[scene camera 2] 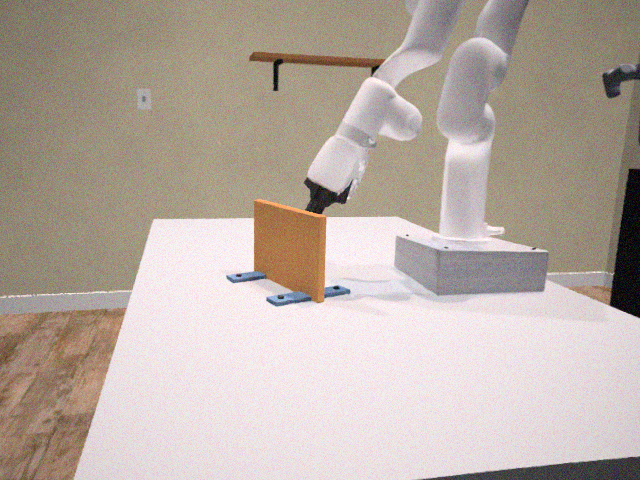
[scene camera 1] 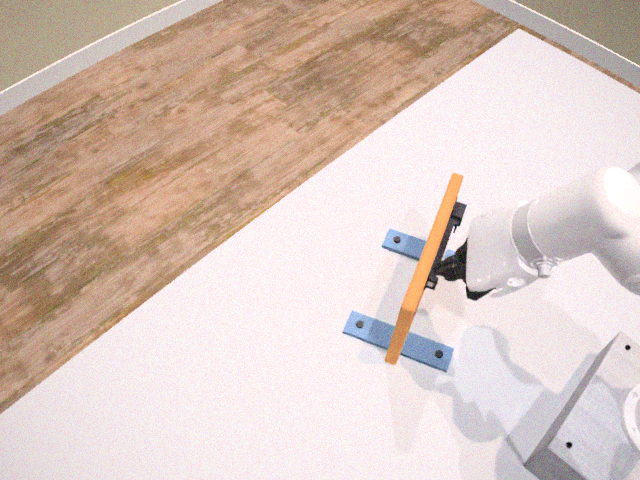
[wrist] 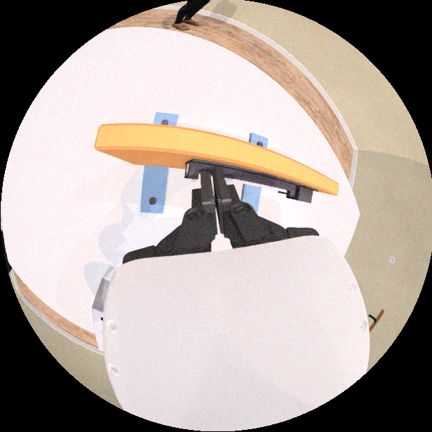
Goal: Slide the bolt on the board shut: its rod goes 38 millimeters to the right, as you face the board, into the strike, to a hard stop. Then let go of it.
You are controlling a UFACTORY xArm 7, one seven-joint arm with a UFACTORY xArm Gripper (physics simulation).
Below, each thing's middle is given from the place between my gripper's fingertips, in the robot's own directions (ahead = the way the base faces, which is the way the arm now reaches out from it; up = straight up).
I see my gripper 3 cm short of the bolt (scene camera 1: 456, 216), 5 cm to the left of it and 1 cm above it. Also, from my hand: orange board (scene camera 2: 289, 244) (4 cm ahead, 2 cm to the right, 6 cm below).
